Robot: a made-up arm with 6 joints. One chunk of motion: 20 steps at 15 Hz.
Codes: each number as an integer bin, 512 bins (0 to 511) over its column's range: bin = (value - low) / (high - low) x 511, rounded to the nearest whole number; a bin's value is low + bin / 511 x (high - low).
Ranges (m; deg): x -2.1..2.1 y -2.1..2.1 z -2.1..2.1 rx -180..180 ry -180..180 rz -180..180
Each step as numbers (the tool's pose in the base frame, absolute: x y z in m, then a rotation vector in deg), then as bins.
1 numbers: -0.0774 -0.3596 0.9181 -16.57 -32.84 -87.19
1 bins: 246 212 367 232 209 132
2 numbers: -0.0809 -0.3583 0.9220 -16.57 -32.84 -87.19
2 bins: 246 212 368 232 209 132
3 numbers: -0.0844 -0.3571 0.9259 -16.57 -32.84 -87.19
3 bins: 245 212 368 232 209 132
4 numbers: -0.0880 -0.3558 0.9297 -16.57 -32.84 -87.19
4 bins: 245 212 369 232 209 132
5 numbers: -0.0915 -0.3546 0.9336 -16.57 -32.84 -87.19
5 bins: 244 212 369 232 209 132
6 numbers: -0.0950 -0.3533 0.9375 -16.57 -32.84 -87.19
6 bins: 244 213 370 232 209 132
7 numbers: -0.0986 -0.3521 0.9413 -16.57 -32.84 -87.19
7 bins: 244 213 370 232 209 132
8 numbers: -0.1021 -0.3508 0.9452 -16.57 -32.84 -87.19
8 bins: 243 213 370 232 209 132
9 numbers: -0.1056 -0.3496 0.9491 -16.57 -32.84 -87.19
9 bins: 243 213 371 232 209 132
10 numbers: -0.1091 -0.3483 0.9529 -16.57 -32.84 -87.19
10 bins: 242 213 371 232 209 132
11 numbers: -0.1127 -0.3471 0.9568 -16.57 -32.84 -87.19
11 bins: 242 213 372 232 209 132
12 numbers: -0.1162 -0.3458 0.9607 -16.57 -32.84 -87.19
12 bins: 241 213 372 232 209 132
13 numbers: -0.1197 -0.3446 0.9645 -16.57 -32.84 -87.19
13 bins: 241 214 373 232 209 132
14 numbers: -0.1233 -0.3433 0.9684 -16.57 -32.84 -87.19
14 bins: 240 214 373 232 209 132
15 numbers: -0.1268 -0.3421 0.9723 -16.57 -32.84 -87.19
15 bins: 240 214 374 232 209 132
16 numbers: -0.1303 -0.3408 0.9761 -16.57 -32.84 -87.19
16 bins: 240 214 374 232 209 132
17 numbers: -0.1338 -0.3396 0.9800 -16.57 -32.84 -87.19
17 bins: 239 214 375 232 209 132
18 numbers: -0.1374 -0.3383 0.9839 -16.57 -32.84 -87.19
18 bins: 239 214 375 232 209 132
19 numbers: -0.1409 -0.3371 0.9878 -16.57 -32.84 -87.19
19 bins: 238 214 376 232 209 132
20 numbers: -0.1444 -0.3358 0.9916 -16.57 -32.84 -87.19
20 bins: 238 215 376 232 209 132
